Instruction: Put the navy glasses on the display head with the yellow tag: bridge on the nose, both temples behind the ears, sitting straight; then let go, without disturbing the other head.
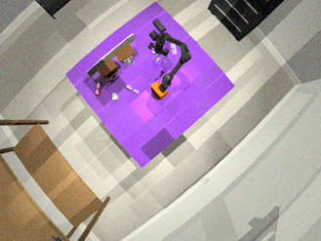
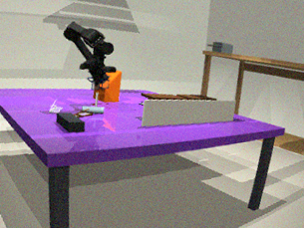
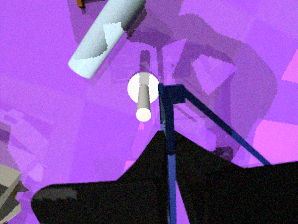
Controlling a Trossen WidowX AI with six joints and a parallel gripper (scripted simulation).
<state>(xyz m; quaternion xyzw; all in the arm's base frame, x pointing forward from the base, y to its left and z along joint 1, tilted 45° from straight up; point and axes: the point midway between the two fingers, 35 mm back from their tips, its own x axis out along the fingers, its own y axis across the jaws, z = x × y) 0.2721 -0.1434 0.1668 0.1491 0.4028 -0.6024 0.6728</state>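
Now: the grey peg 90 mm below my gripper tip and 10 mm ahead of it. Also, from my gripper tip: black case 280 mm ahead, 270 mm to the right, 100 mm below; pale blue cylinder 100 mm below, 70 mm ahead, 50 mm to the right; white panel 350 mm ahead, 330 mm to the left, 60 mm below.
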